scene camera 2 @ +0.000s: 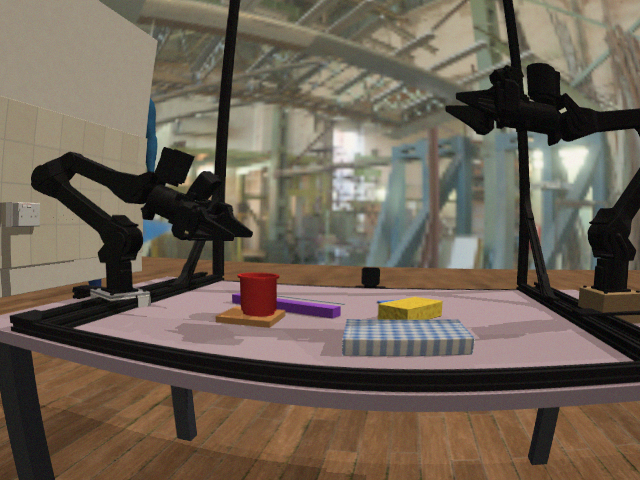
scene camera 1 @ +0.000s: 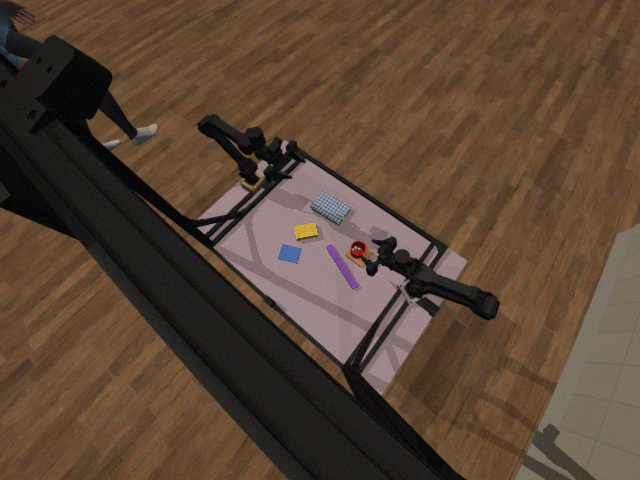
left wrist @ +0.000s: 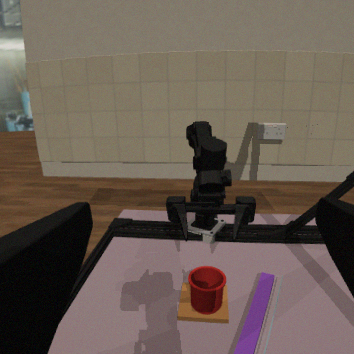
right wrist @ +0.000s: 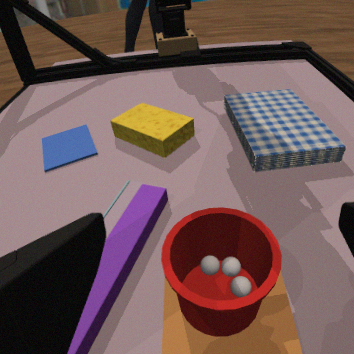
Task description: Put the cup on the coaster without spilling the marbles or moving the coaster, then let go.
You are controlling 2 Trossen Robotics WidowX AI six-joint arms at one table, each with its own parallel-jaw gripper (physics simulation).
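Where they show: left gripper, fingertip midpoint: [scene camera 2: 450, 102] [scene camera 1: 298, 169] [left wrist: 205, 211]; right gripper, fingertip midpoint: [scene camera 2: 243, 236] [scene camera 1: 365, 247] [left wrist: 209, 240] [right wrist: 222, 219]; left arm's base, link origin: [scene camera 2: 610, 289] [scene camera 1: 252, 179] [right wrist: 174, 34]; right arm's base, link origin: [scene camera 2: 119, 290] [scene camera 1: 413, 289] [left wrist: 204, 223].
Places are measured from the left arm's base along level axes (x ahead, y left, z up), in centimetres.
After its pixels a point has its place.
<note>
A red cup [scene camera 1: 358, 254] @[x 69.0, y -4.0, z -4.0 cm] [scene camera 2: 258, 295] @[x 67.3, y -0.4, z -1.0 cm] [left wrist: 206, 297] @[x 64.7, y -3.2, z 0.0 cm] [right wrist: 220, 315] @[x 71.1, y -4.1, z 0.0 cm] stands upright on the orange-brown square coaster [scene camera 1: 356, 260] @[x 69.7, y -7.0, z -4.8 cm] [scene camera 2: 272, 319] @[x 64.8, y 0.3, z -4.9 cm] [left wrist: 190, 316] @[x 64.7, y -0.3, z -4.8 cm] [right wrist: 175, 335] @[x 70.3, y -7.2, z -4.7 cm]. Three grey marbles [right wrist: 231, 266] @[x 66.5, y -2.2, z -2.6 cm] lie inside on its bottom. In the right wrist view the coaster's near part is cut off. My right gripper [scene camera 1: 366, 249] @[x 70.8, y -4.1, z 8.7 cm] [scene camera 2: 241, 235] @[x 70.8, y -4.1, z 8.7 cm] [left wrist: 209, 240] @[x 70.8, y -4.1, z 8.7 cm] is open and empty, above the cup and apart from it, as scene camera 2 shows. My left gripper [scene camera 1: 297, 168] @[x 34.9, y 0.2, z 32.7 cm] [scene camera 2: 452, 101] @[x 34.9, y 0.2, z 32.7 cm] is open and empty, high above the table and far from the cup.
A purple bar [scene camera 1: 341, 266] @[x 65.3, y -13.8, z -3.8 cm] [scene camera 2: 310, 308] @[x 59.2, y -8.7, z -4.5 cm] [left wrist: 257, 310] @[x 64.7, y -13.2, z -3.8 cm] [right wrist: 125, 250] @[x 62.7, y -10.9, z -3.8 cm] lies beside the coaster, with a thin clear strip along it. A yellow sponge [scene camera 1: 306, 231] @[x 41.1, y -8.1, z -2.9 cm] [scene camera 2: 410, 308] @[x 41.5, y -2.2, z -2.9 cm] [right wrist: 152, 129] @[x 43.9, y -7.6, z -2.9 cm], a blue square [scene camera 1: 289, 253] @[x 40.0, y -21.7, z -5.5 cm] [right wrist: 69, 148] @[x 41.5, y -21.0, z -5.5 cm] and a checked folded cloth [scene camera 1: 330, 207] @[x 43.8, y 10.2, z -3.4 cm] [scene camera 2: 408, 338] @[x 44.0, y 16.3, z -3.4 cm] [right wrist: 285, 127] @[x 47.0, y 10.5, z -3.4 cm] lie farther off.
</note>
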